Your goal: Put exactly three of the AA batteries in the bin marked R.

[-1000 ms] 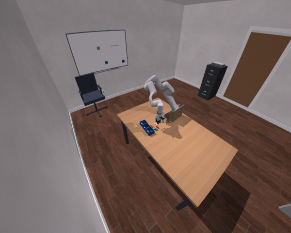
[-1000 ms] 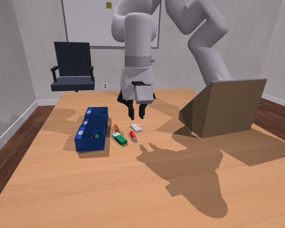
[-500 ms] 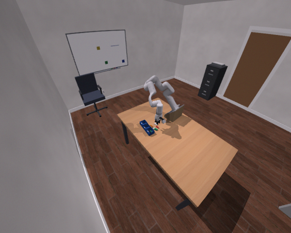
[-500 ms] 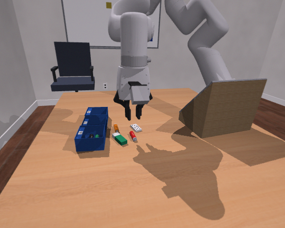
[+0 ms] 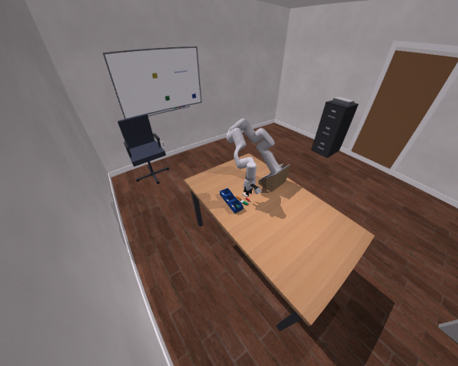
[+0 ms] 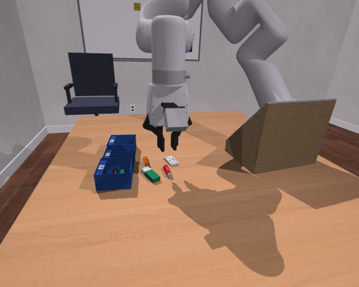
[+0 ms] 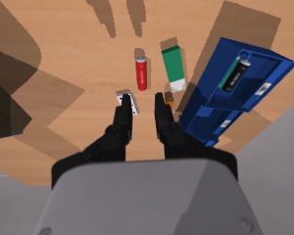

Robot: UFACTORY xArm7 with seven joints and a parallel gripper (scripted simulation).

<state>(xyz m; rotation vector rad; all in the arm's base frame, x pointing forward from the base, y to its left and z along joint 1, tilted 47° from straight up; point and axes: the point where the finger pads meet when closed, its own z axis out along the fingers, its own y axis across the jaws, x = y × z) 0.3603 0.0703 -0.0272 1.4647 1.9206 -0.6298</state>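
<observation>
Right now my hand is 90 mm above the red battery. The rest, counted from my hand: white domino: 90 mm below, 70 mm to the right, 20 mm behind; then green-and-white block: 90 mm below, 50 mm ahead, 10 mm to the left; then orange battery: 90 mm below, 60 mm to the right, 60 mm ahead.
</observation>
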